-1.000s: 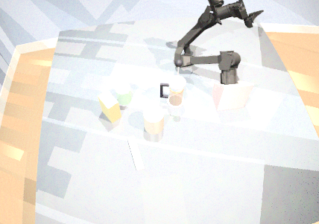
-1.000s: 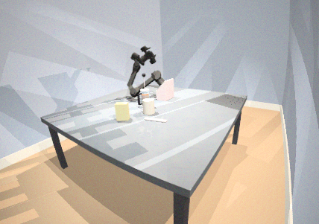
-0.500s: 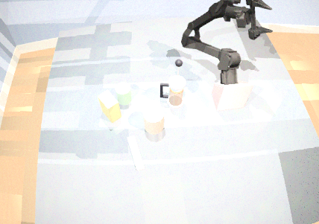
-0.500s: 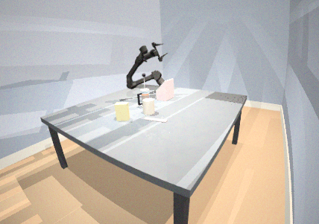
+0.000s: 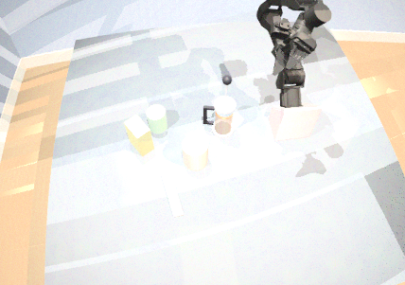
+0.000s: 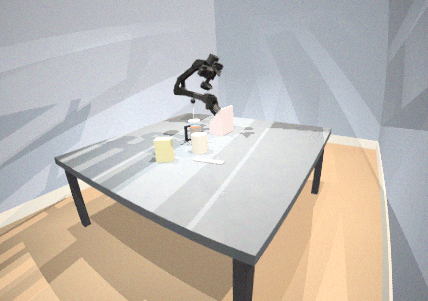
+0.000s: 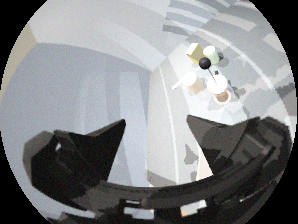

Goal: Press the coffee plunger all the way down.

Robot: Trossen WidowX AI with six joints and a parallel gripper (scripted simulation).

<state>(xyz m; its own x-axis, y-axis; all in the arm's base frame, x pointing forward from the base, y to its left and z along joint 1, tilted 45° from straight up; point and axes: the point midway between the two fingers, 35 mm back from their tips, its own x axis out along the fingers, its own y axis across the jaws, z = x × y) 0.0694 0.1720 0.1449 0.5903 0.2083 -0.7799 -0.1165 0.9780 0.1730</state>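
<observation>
Now: the coffee press 22 cm below my gripper tip, 14 cm ahead of it and 7 cm to the right of it. Also, from my gripper tip: green cup: 35 cm ahead, 30 cm below, 10 cm to the right; yellow box: 41 cm ahead, 28 cm below, 3 cm to the right.
</observation>
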